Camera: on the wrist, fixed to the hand. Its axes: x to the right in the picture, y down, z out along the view.
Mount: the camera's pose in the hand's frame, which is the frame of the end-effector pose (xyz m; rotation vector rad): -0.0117 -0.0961 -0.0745 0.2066 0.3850 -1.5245
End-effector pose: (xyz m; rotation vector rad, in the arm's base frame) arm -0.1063 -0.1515 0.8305 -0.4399 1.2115 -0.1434
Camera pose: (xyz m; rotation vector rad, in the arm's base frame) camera -0.1675 -0.2534 0.8585 -1.1068 0.9641 -1.6940
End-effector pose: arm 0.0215 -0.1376 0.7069 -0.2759 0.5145 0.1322
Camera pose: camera -0.0048 -0.2518 0.6724 -0.4293 0.5740 -1.4698
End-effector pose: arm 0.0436 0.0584 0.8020 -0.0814 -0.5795 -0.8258
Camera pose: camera 0.0027 -0.0209 0.7186 0.7920 -0.2711 -2.1749
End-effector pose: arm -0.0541 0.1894 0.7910 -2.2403 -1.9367 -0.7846
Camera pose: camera -0.1698 0.1696 0.8250 -0.0996 -2.9634 -0.8453
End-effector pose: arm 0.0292 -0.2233 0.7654 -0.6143 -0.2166 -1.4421
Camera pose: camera -0.0817 -0.2523 0.7231 0.1493 -0.5820 -2.8958
